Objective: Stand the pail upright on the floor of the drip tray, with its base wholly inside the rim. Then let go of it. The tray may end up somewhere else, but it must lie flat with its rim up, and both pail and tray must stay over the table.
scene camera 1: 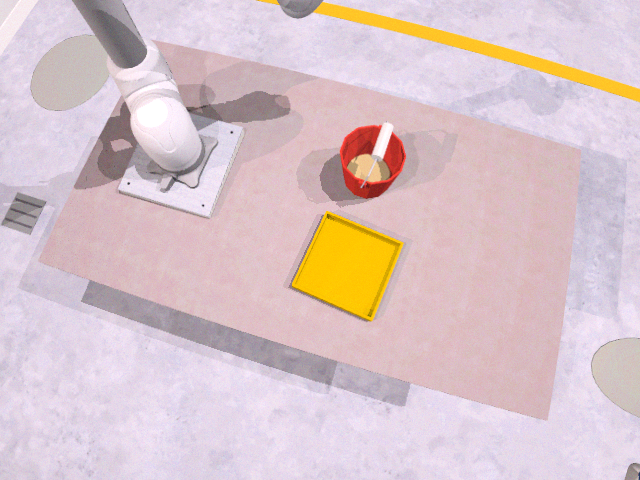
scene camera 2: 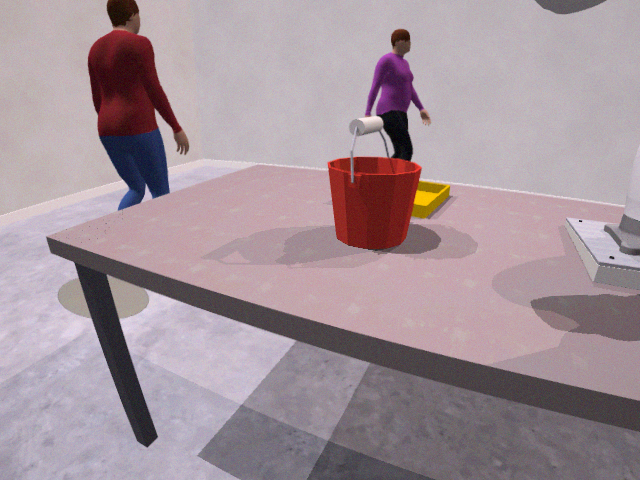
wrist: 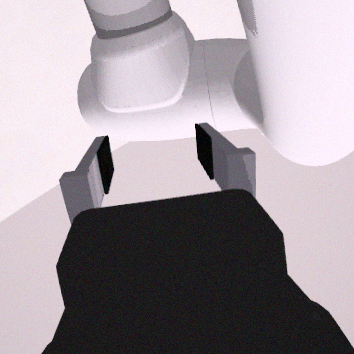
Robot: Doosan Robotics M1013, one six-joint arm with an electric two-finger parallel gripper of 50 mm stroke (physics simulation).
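Where they show: gripper, fingertip midpoint: [wrist: 153, 146]; arm's base, link origin: [scene camera 1: 183, 156].
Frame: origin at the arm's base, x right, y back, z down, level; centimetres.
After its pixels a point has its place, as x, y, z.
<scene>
The red pail [scene camera 1: 352, 173] @(-13.4, -53.4, 1.2) [scene camera 2: 371, 209] @(-23.1, -55.1, -5.1) stands upright on the table, outside the tray. Its wire handle is raised, with a white grip [scene camera 1: 383, 140] @(-14.5, -60.0, -21.2) [scene camera 2: 369, 125] @(-17.9, -58.2, -19.9) above the rim, and a tan bottom shows inside it. The yellow drip tray [scene camera 1: 347, 266] @(15.3, -61.8, 3.1) [scene camera 2: 433, 198] @(9.3, -49.9, 0.1) lies flat with its rim up; in scene camera 2 it is behind the pail and partly hidden by it. In scene camera 1 it lies below the pail, apart from it. My gripper [wrist: 153, 146] @(-22.9, -9.8, -68.6) is open and empty, with parts of the arm behind its fingers. The fingers do not show in the scene views.
The arm's base plate [scene camera 1: 219, 170] @(0.5, -13.4, 0.5) [scene camera 2: 610, 273] @(-16.1, -12.0, 1.3) is bolted on the table [scene camera 1: 480, 268] @(1.8, -100.5, 3.5) [scene camera 2: 206, 217] @(-23.6, -98.8, 3.5), left of pail and tray in scene camera 1. Two people, one in a red top [scene camera 2: 124, 82] and one in purple [scene camera 2: 395, 82], stand beyond the table.
</scene>
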